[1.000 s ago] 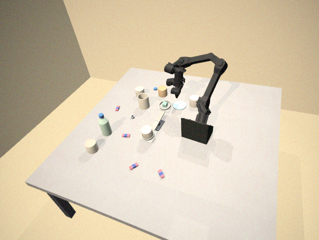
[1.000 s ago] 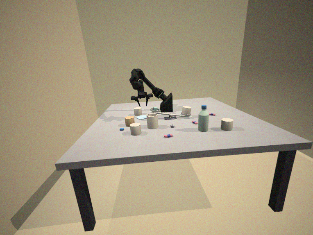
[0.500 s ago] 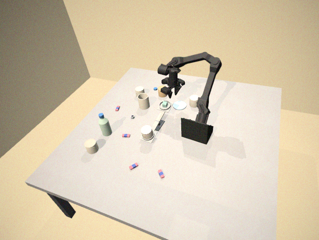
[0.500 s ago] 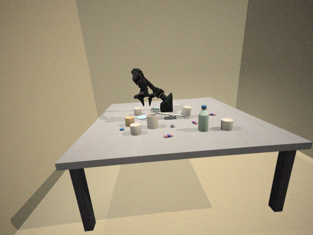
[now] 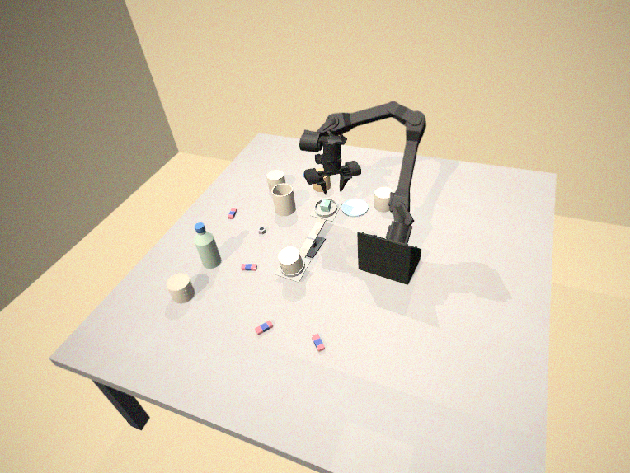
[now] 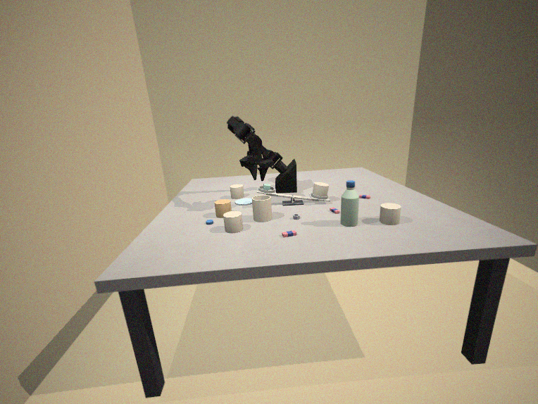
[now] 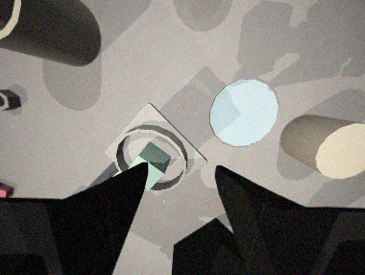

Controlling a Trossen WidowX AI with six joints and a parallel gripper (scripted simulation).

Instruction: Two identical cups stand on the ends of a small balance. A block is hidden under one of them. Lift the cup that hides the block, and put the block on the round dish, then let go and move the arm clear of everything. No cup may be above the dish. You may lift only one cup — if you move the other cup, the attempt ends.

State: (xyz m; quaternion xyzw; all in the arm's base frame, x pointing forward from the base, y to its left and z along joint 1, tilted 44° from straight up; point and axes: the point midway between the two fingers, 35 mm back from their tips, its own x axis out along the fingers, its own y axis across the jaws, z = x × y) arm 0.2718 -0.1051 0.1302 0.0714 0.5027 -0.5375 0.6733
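The green block is 4 cm to the left of my gripper tip, 3 cm below it and 2 cm ahead of it. Also, from my gripper tip: pale blue round dish (12 cm below, 8 cm to the right, 5 cm behind); balance (16 cm to the left, 8 cm below, 3 cm ahead); orange cylinder (16 cm to the right, 13 cm ahead, 8 cm below).
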